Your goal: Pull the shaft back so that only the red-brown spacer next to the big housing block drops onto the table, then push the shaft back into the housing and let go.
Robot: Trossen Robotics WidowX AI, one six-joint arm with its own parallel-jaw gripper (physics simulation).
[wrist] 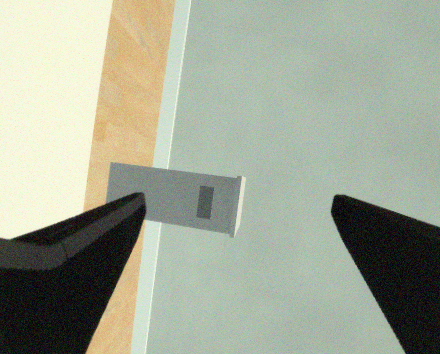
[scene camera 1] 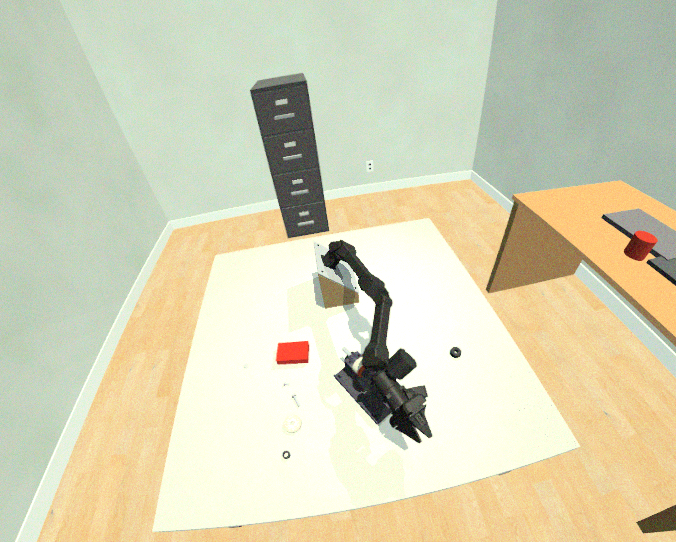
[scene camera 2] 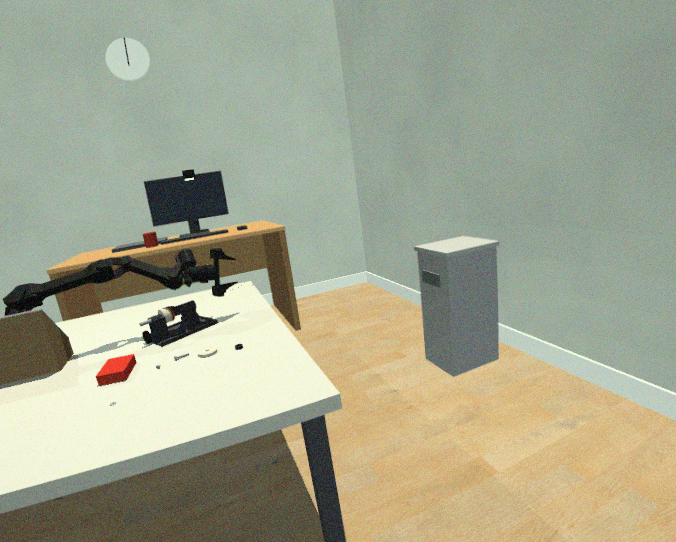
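Pixels of known places: gripper, between the fingertips: (wrist: 238, 202) (scene camera 1: 425, 440) (scene camera 2: 236, 270); arm's base, origin of its link: (scene camera 1: 328, 262) (scene camera 2: 16, 324).
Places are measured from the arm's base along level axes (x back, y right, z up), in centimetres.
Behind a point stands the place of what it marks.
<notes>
The black fixture (scene camera 1: 350, 389) (scene camera 2: 205, 323) stands on the table, with its big housing block (scene camera 2: 186, 309) at one end. The pale shaft (scene camera 1: 346, 351) @(x -38.9, y 4.8, z -8.5 cm) (scene camera 2: 145, 322) @(x -38.8, y 5.3, z -8.9 cm) sticks out of the opposite end. The red-brown spacer (scene camera 1: 361, 371) @(x -48.6, y 2.7, z -7.2 cm) (scene camera 2: 172, 312) @(x -48.4, y 3.7, z -8.2 cm) sits on the shaft line against the housing, beside a white spacer (scene camera 1: 356, 364) @(x -45.8, y 3.4, z -6.7 cm) (scene camera 2: 165, 314) @(x -45.9, y 4.6, z -8.1 cm). My gripper (scene camera 1: 425, 438) @(x -76.4, y -5.3, z -0.6 cm) (scene camera 2: 234, 271) @(x -76.4, y -5.3, z -0.6 cm) (wrist: 238, 202) @(x -76.4, y -5.3, z -0.6 cm) is open and empty, raised above the table beyond the housing end. The arm hides much of the housing in scene camera 1. The fixture does not show in the wrist view.
A red box (scene camera 1: 292, 352) @(x -28.9, y 23.8, z -14.1 cm) (scene camera 2: 115, 369) @(x -28.1, y 27.7, z -14.1 cm), a bolt (scene camera 1: 295, 400) @(x -47.0, y 26.6, z -16.2 cm) (scene camera 2: 180, 356) @(x -46.5, y 26.8, z -16.4 cm), a white washer (scene camera 1: 286, 424) @(x -54.3, y 31.1, z -16.2 cm) (scene camera 2: 207, 353) @(x -54.1, y 31.7, z -16.1 cm) and a small black ring (scene camera 2: 238, 346) @(x -63.3, y 34.0, z -16.0 cm) lie beside the fixture. A larger black ring (scene camera 1: 451, 353) @(x -49.4, y -32.0, z -15.8 cm) lies on the other side. A wooden wedge (scene camera 1: 338, 293) @(x -10.7, y -0.5, z -8.9 cm) (scene camera 2: 33, 345) @(x -4.3, y 5.5, z -6.7 cm) stands under the arm's base.
</notes>
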